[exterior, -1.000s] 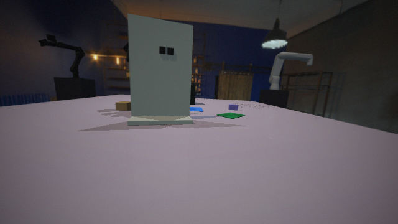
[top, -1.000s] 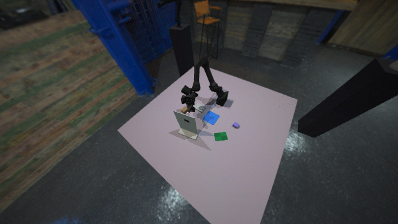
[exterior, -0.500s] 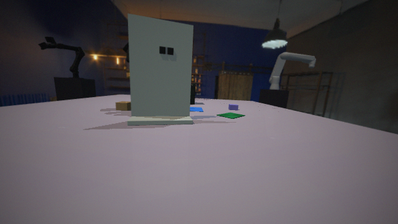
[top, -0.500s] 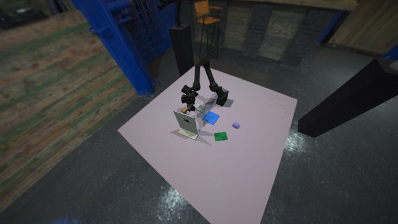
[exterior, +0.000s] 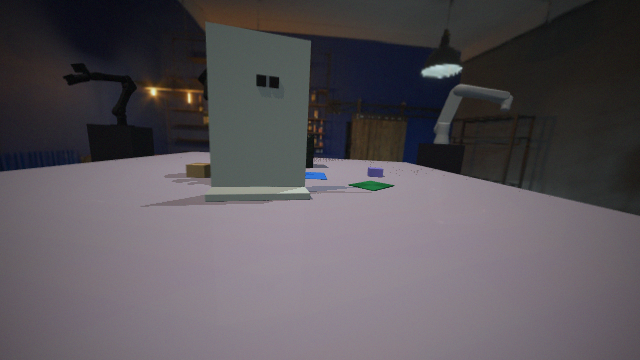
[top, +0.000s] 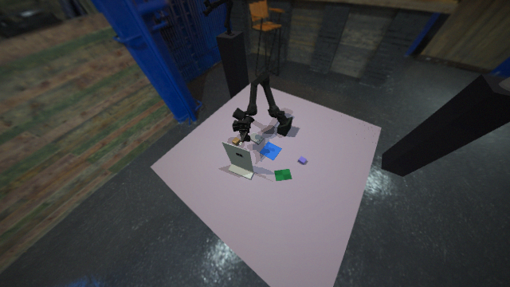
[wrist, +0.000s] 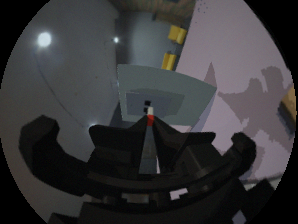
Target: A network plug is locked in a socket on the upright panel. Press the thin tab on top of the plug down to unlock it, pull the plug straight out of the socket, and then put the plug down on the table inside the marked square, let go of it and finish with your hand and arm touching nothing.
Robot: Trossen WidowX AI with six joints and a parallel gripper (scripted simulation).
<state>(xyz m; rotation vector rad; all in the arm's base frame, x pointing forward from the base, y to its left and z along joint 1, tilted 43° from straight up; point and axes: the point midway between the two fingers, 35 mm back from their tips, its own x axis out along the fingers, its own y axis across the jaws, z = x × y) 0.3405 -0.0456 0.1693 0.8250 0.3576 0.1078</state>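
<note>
The blue square is 20 cm below my gripper tip, 14 cm behind it and 13 cm to the left of it. The rest, counted from my gripper tip: pale grey block 19 cm below, 19 cm behind, 2 cm to the right; then grey upright panel 9 cm ahead, 7 cm below, 3 cm to the left.
</note>
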